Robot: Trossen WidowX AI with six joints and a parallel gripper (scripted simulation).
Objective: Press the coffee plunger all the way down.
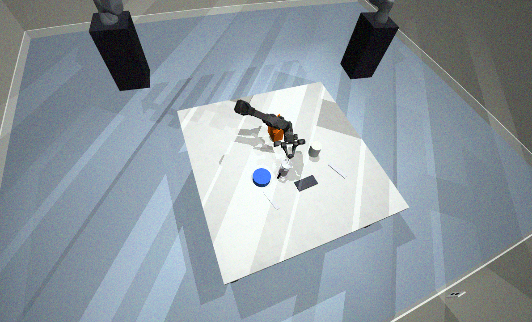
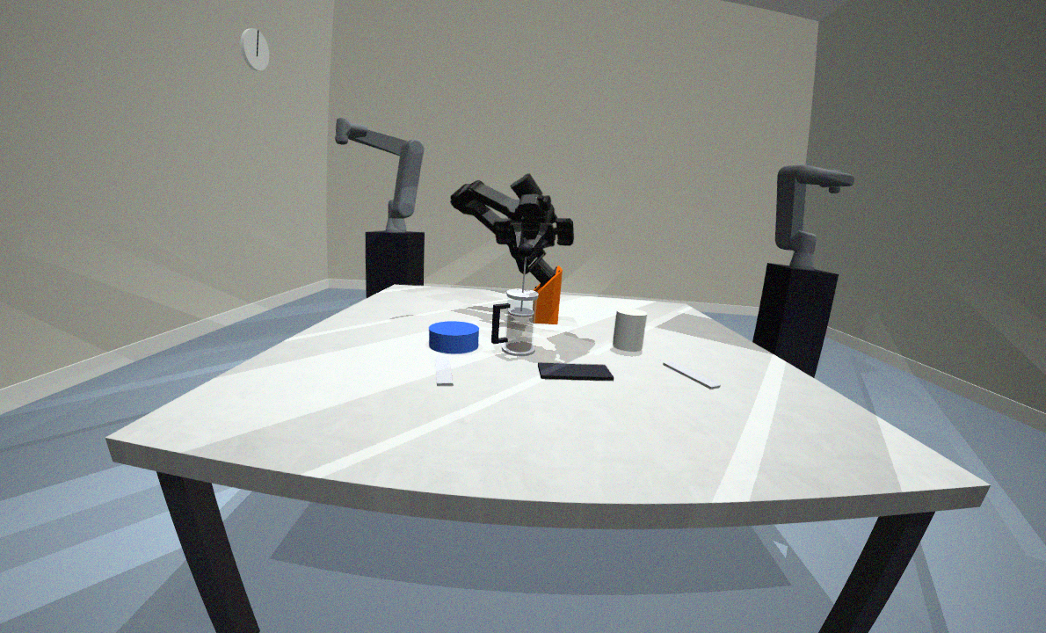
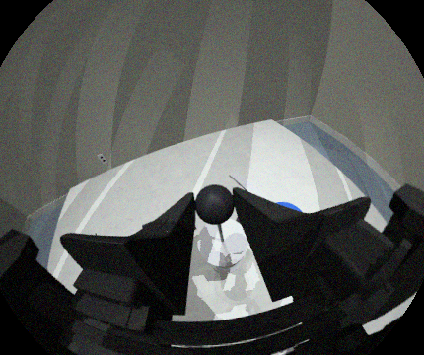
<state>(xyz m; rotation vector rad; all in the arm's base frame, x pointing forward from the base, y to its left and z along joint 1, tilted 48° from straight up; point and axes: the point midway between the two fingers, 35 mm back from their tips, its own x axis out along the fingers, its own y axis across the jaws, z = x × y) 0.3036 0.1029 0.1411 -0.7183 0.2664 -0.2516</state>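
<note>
Right now the glass coffee press is 12 cm below my gripper tip, 1 cm to the right of it and 1 cm behind it. Round my gripper tip: dark flat slab 24 cm below, 13 cm to the left, 8 cm ahead.
</note>
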